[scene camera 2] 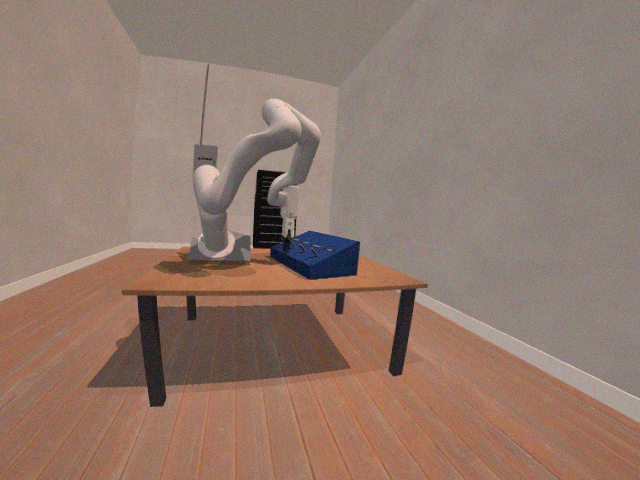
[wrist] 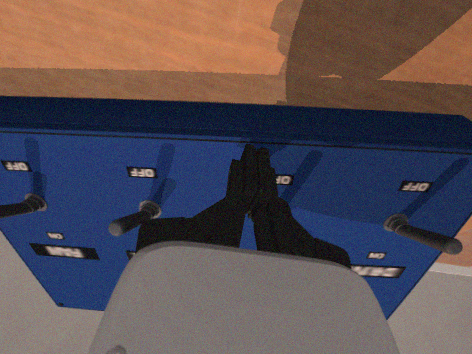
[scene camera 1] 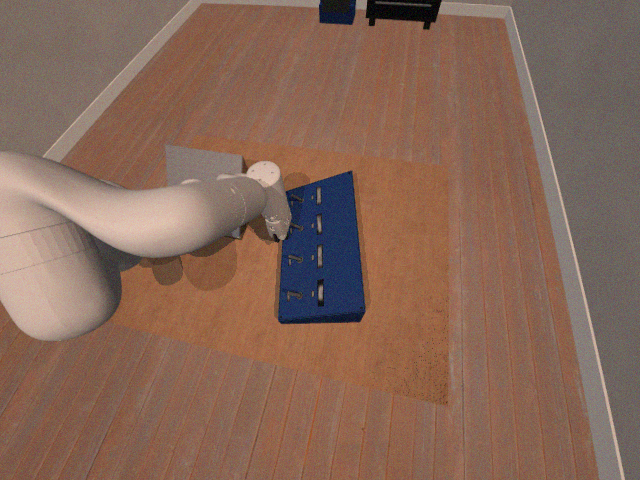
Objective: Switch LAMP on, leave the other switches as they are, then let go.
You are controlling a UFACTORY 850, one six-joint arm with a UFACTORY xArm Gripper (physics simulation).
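Note:
A blue sloped switch panel [scene camera 1: 338, 248] [scene camera 2: 336, 263] [wrist: 200, 150] carries four levers in a row. In the wrist view, the left lever [wrist: 35, 202], the second lever [wrist: 135, 220] and the right lever [wrist: 425, 237] show, each with an OFF label above its base. The third lever is hidden behind my gripper. I cannot make out the LAMP name; the middle nameplates are covered and the right nameplate [wrist: 377, 271] is partly covered and blurred. My gripper [scene camera 1: 279, 238] [scene camera 2: 286, 249] [wrist: 250, 160] is shut and empty, its fingertips low at the panel's near edge, beside the third OFF label [wrist: 285, 179].
The panel stands on a wooden table [scene camera 1: 403, 248] [scene camera 2: 206, 285]. The arm's grey base block [scene camera 1: 204, 162] [scene camera 2: 242, 250] stands on the table beside the panel. A black rack [scene camera 2: 255, 211] stands near the back wall.

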